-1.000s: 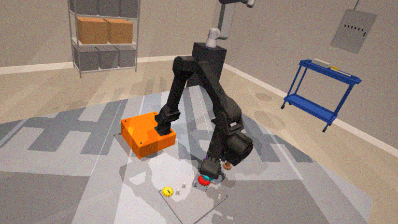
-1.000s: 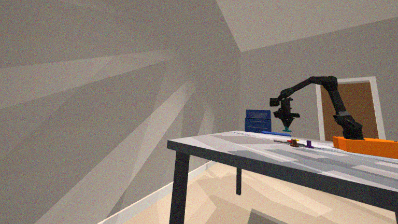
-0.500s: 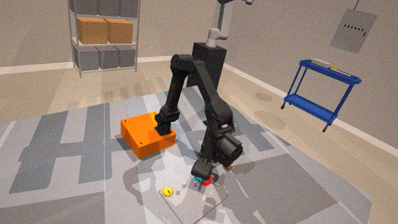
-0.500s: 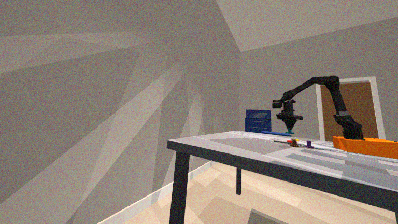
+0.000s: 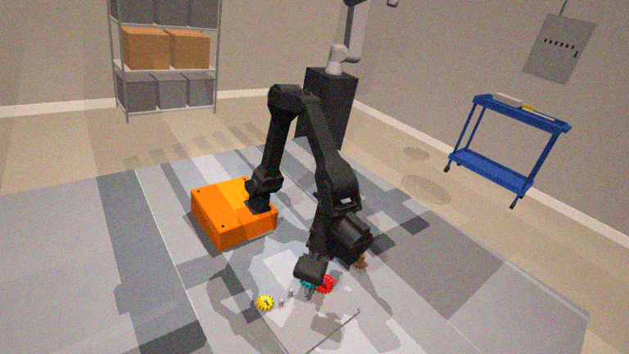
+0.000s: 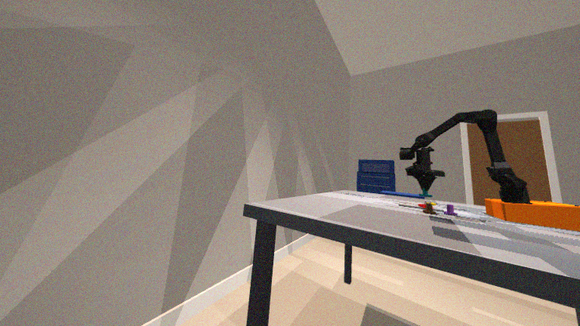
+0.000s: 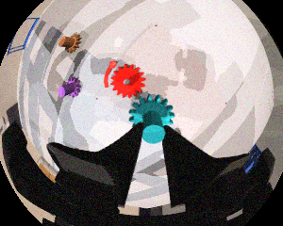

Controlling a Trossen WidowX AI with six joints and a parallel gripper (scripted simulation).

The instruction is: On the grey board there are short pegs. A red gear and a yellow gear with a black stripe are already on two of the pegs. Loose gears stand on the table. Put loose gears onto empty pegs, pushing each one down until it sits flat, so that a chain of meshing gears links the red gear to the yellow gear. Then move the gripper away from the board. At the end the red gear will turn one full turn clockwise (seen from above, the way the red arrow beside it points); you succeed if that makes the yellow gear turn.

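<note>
My gripper tip is 1 cm above the teal gear. Also, from my gripper tip: red arrow (8 cm to the left, 7 cm below, 1 cm behind); yellow gear (11 cm to the right, 7 cm below, 3 cm behind); red gear (7 cm below, 5 cm to the left).
</note>
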